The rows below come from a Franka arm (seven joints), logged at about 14 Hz.
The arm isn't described. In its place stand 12 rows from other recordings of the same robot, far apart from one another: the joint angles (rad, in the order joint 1, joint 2, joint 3, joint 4, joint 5, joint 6, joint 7), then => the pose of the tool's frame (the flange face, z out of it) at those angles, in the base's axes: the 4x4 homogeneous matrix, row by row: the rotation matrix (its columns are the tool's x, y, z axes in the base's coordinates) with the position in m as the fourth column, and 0 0 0 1 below.
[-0.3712, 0.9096, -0.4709, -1.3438, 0.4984, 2.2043, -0.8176] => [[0.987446 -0.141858 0.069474 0.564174], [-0.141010 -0.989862 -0.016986 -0.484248], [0.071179 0.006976 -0.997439 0.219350], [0 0 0 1]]
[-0.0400, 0.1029, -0.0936, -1.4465, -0.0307, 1.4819, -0.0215] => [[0.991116 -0.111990 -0.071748 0.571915], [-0.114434 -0.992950 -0.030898 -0.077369], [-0.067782 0.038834 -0.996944 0.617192], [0 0 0 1]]
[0.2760, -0.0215, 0.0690, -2.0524, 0.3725, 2.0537, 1.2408] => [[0.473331 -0.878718 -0.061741 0.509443], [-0.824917 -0.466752 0.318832 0.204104], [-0.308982 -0.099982 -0.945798 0.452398], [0 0 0 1]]
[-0.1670, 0.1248, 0.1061, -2.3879, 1.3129, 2.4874, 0.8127] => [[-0.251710 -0.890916 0.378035 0.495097], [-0.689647 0.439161 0.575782 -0.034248], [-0.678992 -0.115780 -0.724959 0.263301], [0 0 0 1]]
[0.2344, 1.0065, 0.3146, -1.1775, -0.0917, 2.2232, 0.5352] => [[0.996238 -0.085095 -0.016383 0.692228], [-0.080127 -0.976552 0.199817 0.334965], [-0.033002 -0.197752 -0.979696 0.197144], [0 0 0 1]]
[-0.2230, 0.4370, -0.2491, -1.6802, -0.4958, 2.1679, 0.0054] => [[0.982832 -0.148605 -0.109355 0.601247], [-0.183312 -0.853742 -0.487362 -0.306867], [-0.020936 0.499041 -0.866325 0.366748], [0 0 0 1]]
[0.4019, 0.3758, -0.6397, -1.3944, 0.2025, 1.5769, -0.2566] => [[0.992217 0.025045 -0.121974 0.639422], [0.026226 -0.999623 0.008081 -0.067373], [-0.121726 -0.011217 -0.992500 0.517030], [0 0 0 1]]
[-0.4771, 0.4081, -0.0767, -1.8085, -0.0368, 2.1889, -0.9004] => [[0.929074 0.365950 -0.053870 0.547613], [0.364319 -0.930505 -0.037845 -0.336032], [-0.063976 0.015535 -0.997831 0.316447], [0 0 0 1]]
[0.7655, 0.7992, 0.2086, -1.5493, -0.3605, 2.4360, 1.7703] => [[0.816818 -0.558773 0.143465 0.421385], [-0.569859 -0.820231 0.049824 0.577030], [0.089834 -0.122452 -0.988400 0.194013], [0 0 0 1]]
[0.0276, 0.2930, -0.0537, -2.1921, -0.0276, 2.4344, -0.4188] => [[0.913185 0.404358 -0.050866 0.552285], [0.403172 -0.914558 -0.032206 -0.014565], [-0.059542 0.008902 -0.998186 0.246787], [0 0 0 1]]
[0.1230, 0.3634, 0.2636, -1.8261, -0.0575, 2.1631, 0.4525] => [[0.998326 -0.049786 -0.029424 0.593327], [-0.048689 -0.998133 0.036882 0.226908], [-0.031205 -0.035388 -0.998886 0.341375], [0 0 0 1]]
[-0.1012, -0.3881, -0.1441, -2.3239, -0.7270, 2.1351, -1.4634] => [[0.054650 0.988151 0.143423 0.435406], [0.822765 0.036820 -0.567188 -0.144020], [-0.565748 0.149000 -0.811004 0.515994], [0 0 0 1]]
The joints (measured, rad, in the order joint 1, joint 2, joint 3, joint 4, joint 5, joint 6, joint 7), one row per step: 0.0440, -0.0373, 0.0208, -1.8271, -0.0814, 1.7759, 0.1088; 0.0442, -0.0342, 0.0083, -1.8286, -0.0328, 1.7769, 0.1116; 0.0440, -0.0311, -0.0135, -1.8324, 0.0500, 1.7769, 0.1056; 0.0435, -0.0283, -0.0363, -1.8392, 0.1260, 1.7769, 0.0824; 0.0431, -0.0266, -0.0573, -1.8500, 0.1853, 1.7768, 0.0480; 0.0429, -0.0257, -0.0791, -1.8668, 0.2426, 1.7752, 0.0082; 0.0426, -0.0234, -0.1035, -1.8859, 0.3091, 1.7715, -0.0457; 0.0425, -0.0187, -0.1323, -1.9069, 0.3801, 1.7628, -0.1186; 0.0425, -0.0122, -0.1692, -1.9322, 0.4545, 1.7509, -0.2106; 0.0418, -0.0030, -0.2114, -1.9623, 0.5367, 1.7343, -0.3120; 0.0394, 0.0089, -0.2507, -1.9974, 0.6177, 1.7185, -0.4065; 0.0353, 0.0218, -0.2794, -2.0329, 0.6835, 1.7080, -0.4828; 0.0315, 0.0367, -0.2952, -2.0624, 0.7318, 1.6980, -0.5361; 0.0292, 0.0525, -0.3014, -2.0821, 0.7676, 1.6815, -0.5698; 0.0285, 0.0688, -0.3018, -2.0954, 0.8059, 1.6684, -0.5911; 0.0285, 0.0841, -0.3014, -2.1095, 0.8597, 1.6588, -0.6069; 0.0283, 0.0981, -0.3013, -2.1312, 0.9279, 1.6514, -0.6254; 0.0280, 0.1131, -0.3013, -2.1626, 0.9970, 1.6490, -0.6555
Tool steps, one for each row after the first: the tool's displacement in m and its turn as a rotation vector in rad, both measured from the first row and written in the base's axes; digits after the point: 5 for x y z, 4 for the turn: 0.00062, -0.00262, -0.00257, 0.0476, 0.0062, -0.0257; 0.00106, -0.00768, -0.00604, 0.1287, 0.0167, -0.0603; 0.00124, -0.01405, -0.01026, 0.2036, 0.0268, -0.0782; 0.00069, -0.02083, -0.01558, 0.2626, 0.0361, -0.0800; -0.00099, -0.02805, -0.02316, 0.3204, 0.0483, -0.0778; -0.00298, -0.03583, -0.03220, 0.3885, 0.0597, -0.0678; -0.00550, -0.04521, -0.04320, 0.4633, 0.0704, -0.0456; -0.00911, -0.05822, -0.05667, 0.5448, 0.0757, -0.0155; -0.01412, -0.07311, -0.07296, 0.6373, 0.0755, 0.0128; -0.02022, -0.08692, -0.09196, 0.7294, 0.0703, 0.0302; -0.02651, -0.09714, -0.11129, 0.8045, 0.0640, 0.0378; -0.03178, -0.10173, -0.12930, 0.8611, 0.0665, 0.0397; -0.03563, -0.10118, -0.14394, 0.9069, 0.0799, 0.0411; -0.03717, -0.09742, -0.15566, 0.9506, 0.0901, 0.0371; -0.03778, -0.09246, -0.16604, 1.0045, 0.0909, 0.0213; -0.03946, -0.08704, -0.17762, 1.0698, 0.0846, -0.0035; -0.04344, -0.08196, -0.19314, 1.1341, 0.0748, -0.0283
